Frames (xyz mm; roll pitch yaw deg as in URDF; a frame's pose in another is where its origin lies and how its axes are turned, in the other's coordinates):
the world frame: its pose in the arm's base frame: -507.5 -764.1 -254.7 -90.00 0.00 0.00
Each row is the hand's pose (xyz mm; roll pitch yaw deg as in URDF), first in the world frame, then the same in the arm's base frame.
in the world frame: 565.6 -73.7 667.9 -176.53 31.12 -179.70
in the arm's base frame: 58.1 -96.2 -181.0 -86.69 -0.26 -148.88
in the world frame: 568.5 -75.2 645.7 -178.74 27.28 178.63
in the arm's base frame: 61.0 -118.4 -179.5 -88.11 1.22 -152.71
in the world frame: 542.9 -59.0 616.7 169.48 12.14 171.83
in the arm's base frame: 35.4 -147.4 -195.7 -98.79 7.99 -167.74
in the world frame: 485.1 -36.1 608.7 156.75 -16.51 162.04
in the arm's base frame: -22.4 -155.4 -218.6 -118.51 17.20 162.69
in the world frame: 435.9 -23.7 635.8 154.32 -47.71 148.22
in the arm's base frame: -71.6 -128.3 -231.0 -140.30 20.76 127.71
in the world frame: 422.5 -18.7 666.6 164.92 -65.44 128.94
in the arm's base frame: -85.0 -97.5 -236.0 -153.46 18.86 106.03
